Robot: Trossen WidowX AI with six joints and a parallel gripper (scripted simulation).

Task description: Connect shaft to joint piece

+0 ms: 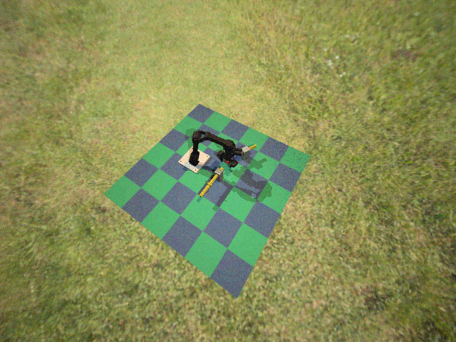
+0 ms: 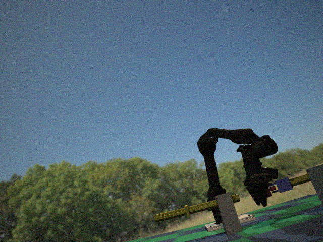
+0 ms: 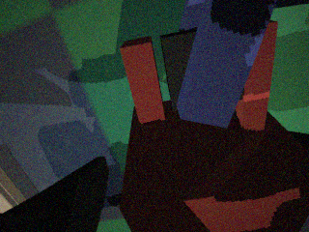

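The red square joint piece lies 40 mm above my gripper tip, 20 mm to the left of it and 10 mm ahead of it.
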